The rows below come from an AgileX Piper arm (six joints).
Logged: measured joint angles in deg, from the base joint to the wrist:
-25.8, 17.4, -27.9, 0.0, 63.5, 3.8
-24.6, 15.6, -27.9, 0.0, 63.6, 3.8
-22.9, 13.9, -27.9, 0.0, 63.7, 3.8
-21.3, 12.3, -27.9, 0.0, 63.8, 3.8
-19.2, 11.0, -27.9, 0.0, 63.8, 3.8
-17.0, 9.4, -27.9, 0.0, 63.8, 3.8
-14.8, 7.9, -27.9, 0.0, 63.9, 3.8
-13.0, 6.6, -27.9, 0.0, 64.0, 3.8
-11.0, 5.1, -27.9, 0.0, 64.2, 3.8
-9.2, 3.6, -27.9, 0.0, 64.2, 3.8
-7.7, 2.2, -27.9, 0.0, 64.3, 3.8
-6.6, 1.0, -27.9, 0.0, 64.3, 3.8
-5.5, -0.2, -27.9, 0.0, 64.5, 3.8
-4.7, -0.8, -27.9, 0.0, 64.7, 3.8
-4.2, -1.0, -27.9, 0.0, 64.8, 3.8
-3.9, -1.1, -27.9, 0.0, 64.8, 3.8
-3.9, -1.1, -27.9, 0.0, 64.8, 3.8
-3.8, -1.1, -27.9, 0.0, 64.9, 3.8
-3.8, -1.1, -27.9, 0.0, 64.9, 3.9
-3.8, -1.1, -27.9, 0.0, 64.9, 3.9
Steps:
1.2, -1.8, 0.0, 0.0, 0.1, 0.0
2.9, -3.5, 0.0, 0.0, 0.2, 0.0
4.5, -5.1, 0.0, 0.0, 0.3, 0.0
6.6, -6.4, 0.0, 0.0, 0.3, 0.0
8.8, -8.0, 0.0, 0.0, 0.3, 0.0
11.0, -9.5, 0.0, 0.0, 0.4, 0.0
12.8, -10.8, 0.0, 0.0, 0.5, 0.0
14.8, -12.3, 0.0, 0.0, 0.7, 0.0
16.6, -13.8, 0.0, 0.0, 0.7, 0.0
18.1, -15.2, 0.0, 0.0, 0.8, 0.0
19.2, -16.4, 0.0, 0.0, 0.8, 0.0
20.3, -17.6, 0.0, 0.0, 1.0, 0.0
21.1, -18.2, 0.0, 0.0, 1.2, 0.0
21.6, -18.4, 0.0, 0.0, 1.3, 0.0
21.9, -18.5, 0.0, 0.0, 1.3, 0.0
21.9, -18.5, 0.0, 0.0, 1.3, 0.0
22.0, -18.5, 0.0, 0.0, 1.4, 0.0
22.0, -18.5, 0.0, 0.0, 1.4, 0.1
22.0, -18.5, 0.0, 0.0, 1.4, 0.1

